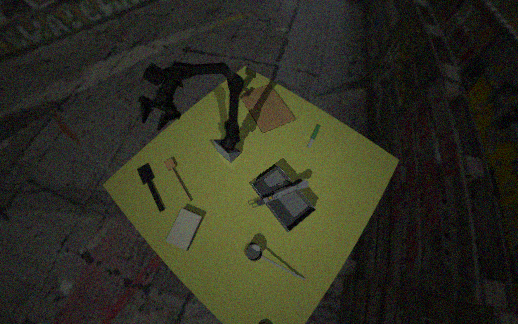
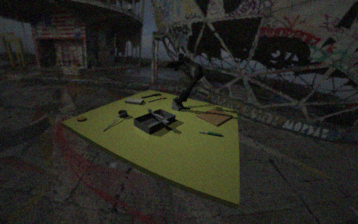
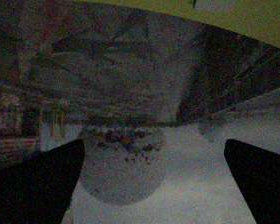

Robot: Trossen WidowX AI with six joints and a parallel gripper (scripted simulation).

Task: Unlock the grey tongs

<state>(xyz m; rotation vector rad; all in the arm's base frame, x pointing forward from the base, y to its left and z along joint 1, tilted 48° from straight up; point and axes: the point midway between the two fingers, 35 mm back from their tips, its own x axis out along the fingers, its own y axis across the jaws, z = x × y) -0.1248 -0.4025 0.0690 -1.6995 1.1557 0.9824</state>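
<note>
Now: gripper tip 49 cm short of the yellow lock piece, 20 cm to the right of it and 34 cm above it. The rest, counted from my gripper tip: black spatula: 6 cm behind, 20 cm to the right, 40 cm below; then roasting tin: 53 cm ahead, 25 cm to the left, 38 cm below; then white block: 28 cm ahead, 21 cm to the right, 39 cm below.
</note>
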